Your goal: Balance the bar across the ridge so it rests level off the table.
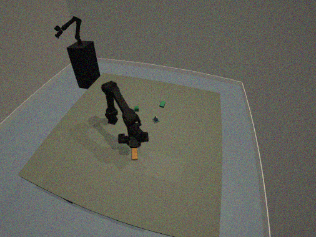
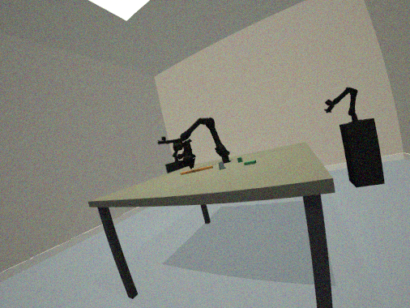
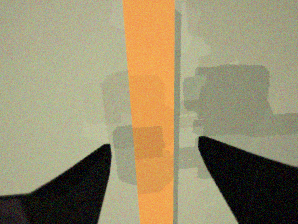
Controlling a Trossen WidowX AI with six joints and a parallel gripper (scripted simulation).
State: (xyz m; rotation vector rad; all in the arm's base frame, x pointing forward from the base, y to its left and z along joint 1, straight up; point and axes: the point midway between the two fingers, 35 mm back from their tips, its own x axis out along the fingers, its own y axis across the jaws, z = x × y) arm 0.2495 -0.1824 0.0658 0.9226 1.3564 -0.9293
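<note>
Now: gripper tip 3 cm to the right of the orange bar, 2 cm above it and 1 cm past it.
</note>
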